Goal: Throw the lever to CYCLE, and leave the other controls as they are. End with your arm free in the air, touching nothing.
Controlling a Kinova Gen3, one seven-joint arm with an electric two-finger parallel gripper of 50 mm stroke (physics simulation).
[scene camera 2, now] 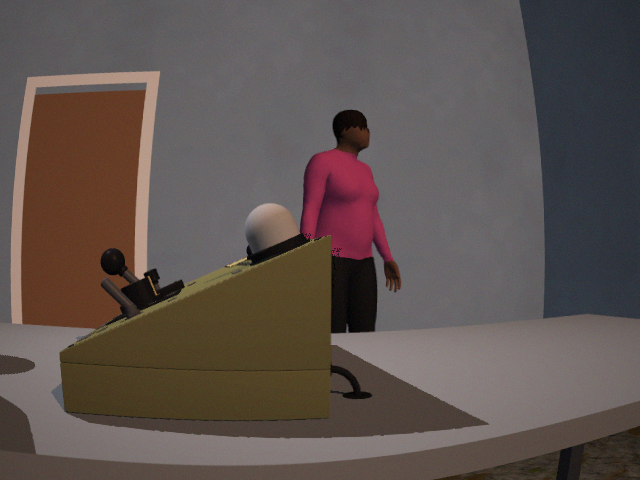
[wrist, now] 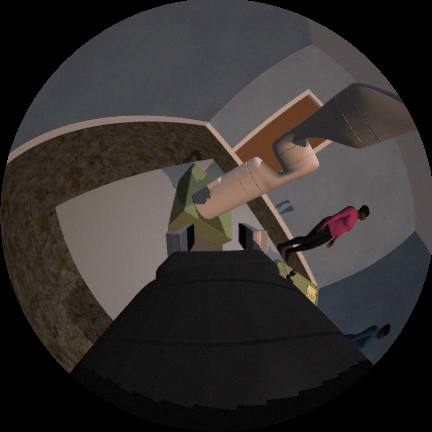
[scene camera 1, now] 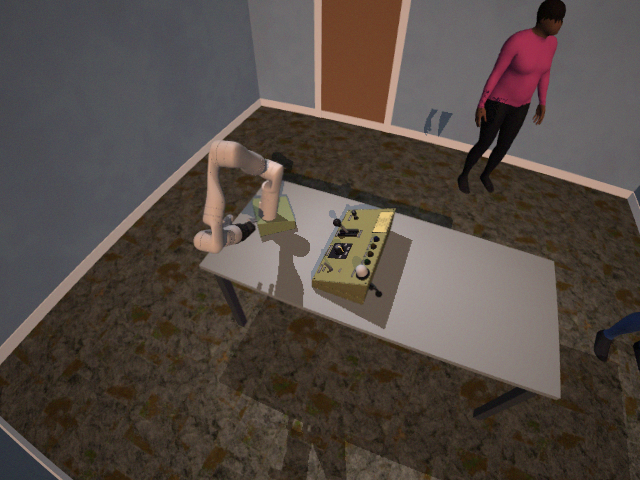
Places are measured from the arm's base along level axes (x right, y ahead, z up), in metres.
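Pixels of known places: gripper, fingertip midpoint: (wrist: 216,232) (scene camera 1: 251,223); arm's base, link origin: (wrist: 204,204) (scene camera 1: 268,214).
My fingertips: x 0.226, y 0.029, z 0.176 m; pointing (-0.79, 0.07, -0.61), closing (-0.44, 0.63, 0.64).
Ahead of a thing's pixels: the offset from my fingertips to its top centre. "spot": to the spot under its first point.
A yellow-green control console (scene camera 1: 356,283) (scene camera 2: 206,351) stands on the table, partly showing in the wrist view (wrist: 295,277). A ball-topped black lever {dz -0.098, dx -0.215, dy +0.350 m} (scene camera 1: 337,222) (scene camera 2: 112,261) rises from a dark slotted plate and leans toward the console's low edge. The labels, CYCLE among them, are too small to read. A black rotary knob {dz -0.134, dx -0.089, dy +0.390 m} (scene camera 1: 339,249), a grey stick {dz -0.134, dx +0.029, dy +0.366 m} (scene camera 2: 117,295) and a small black-topped control {dz -0.127, dx -0.326, dy +0.424 m} (scene camera 1: 354,213) are also on the sloping face. My gripper (scene camera 1: 252,228) (wrist: 216,232) is open and empty, beside the arm's base block and well apart from the console.
The arm's green base block (scene camera 1: 279,225) (wrist: 200,227) stands near the gripper. A white dome {spot: dz -0.067, dx +0.078, dy +0.523 m} (scene camera 1: 361,271) (scene camera 2: 271,227) and a row of round buttons {spot: dz -0.094, dx -0.042, dy +0.545 m} (scene camera 1: 370,254) are on the console. A black bent piece {spot: dz -0.250, dx +0.053, dy +0.620 m} (scene camera 1: 378,293) (scene camera 2: 354,379) sticks out behind it. A person in pink (scene camera 1: 524,67) stands beyond the table.
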